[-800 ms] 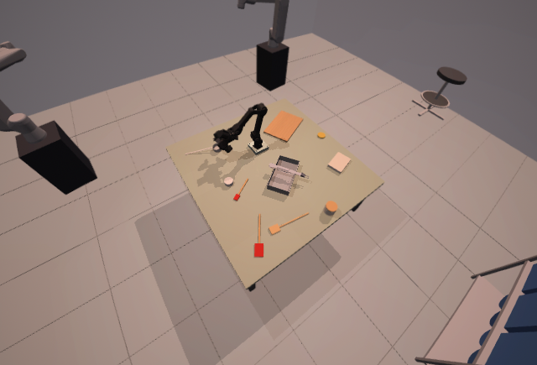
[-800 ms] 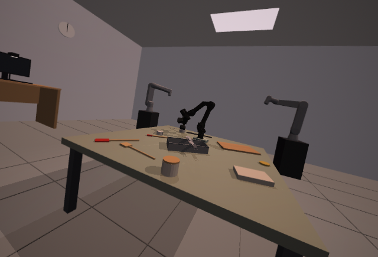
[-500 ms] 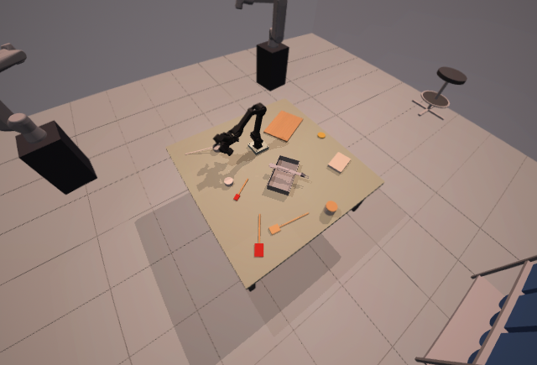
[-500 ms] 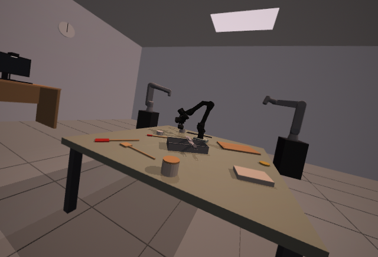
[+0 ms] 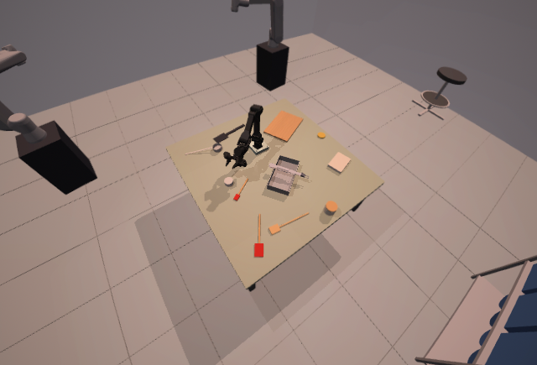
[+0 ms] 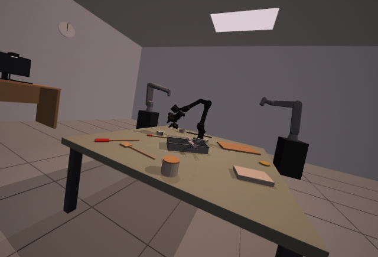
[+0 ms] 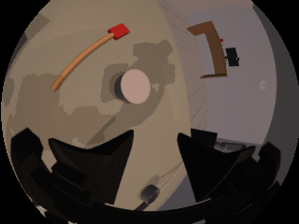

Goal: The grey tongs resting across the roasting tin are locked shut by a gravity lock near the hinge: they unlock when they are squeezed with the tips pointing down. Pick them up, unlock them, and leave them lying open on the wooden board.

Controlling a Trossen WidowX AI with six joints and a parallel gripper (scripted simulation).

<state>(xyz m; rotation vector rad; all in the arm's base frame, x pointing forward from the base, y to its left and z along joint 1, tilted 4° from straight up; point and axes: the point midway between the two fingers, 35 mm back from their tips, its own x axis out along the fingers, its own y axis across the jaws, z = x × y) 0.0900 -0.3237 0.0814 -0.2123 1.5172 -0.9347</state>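
Now: the roasting tin 270 mm ahead of my gripper tip, 310 mm to the left of it and 70 mm below it. The rest, counted from my gripper tip: white puck: 50 mm ahead, 50 mm to the right, 90 mm below; black spatula: 380 mm behind, 250 mm to the left, 100 mm below; lidded pot: 690 mm ahead, 350 mm to the left, 70 mm below.
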